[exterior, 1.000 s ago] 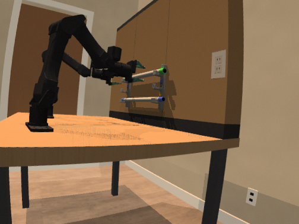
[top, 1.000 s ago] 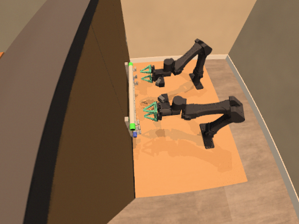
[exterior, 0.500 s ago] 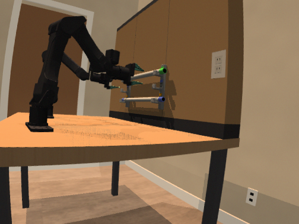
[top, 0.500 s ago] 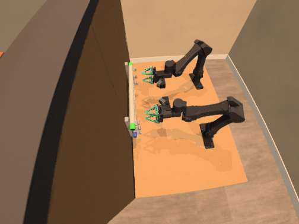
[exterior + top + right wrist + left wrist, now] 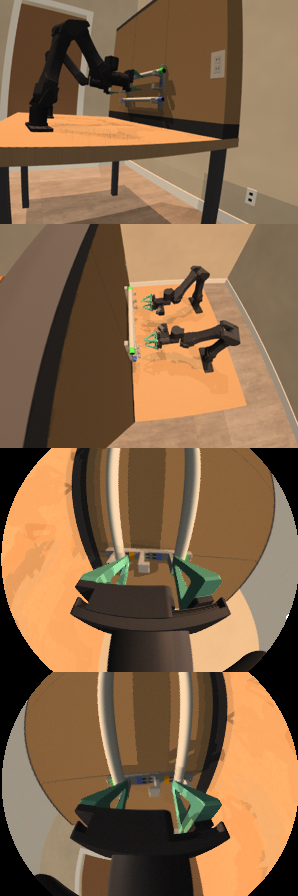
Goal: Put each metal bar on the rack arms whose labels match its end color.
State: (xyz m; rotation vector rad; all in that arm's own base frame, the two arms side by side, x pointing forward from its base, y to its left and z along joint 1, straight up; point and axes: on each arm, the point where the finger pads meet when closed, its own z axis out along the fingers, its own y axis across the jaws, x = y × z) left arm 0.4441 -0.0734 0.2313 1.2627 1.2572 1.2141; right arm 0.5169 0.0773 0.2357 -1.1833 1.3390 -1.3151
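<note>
Right now the blue-ended bar is 150 mm to the right of my left hand, 100 mm ahead of it and 80 mm below it. From my left hand the other things lie so: wall socket (700 mm to the right, 190 mm ahead, 70 mm above); then brown wall panel (190 mm ahead, 190 mm above, 140 mm to the right); then green-ended bar (140 mm to the right, 100 mm ahead, 70 mm above).
Right now my right hand is 15 cm to the right of the blue-ended bar, 8 cm above it and 7 cm short of it. Also, from my right hand: wall socket: 40 cm to the right, 16 cm ahead, 6 cm above; brown wall panel: 19 cm above, 16 cm to the left, 16 cm ahead; green-ended bar: 16 cm to the left, 7 cm above, 6 cm ahead.
</note>
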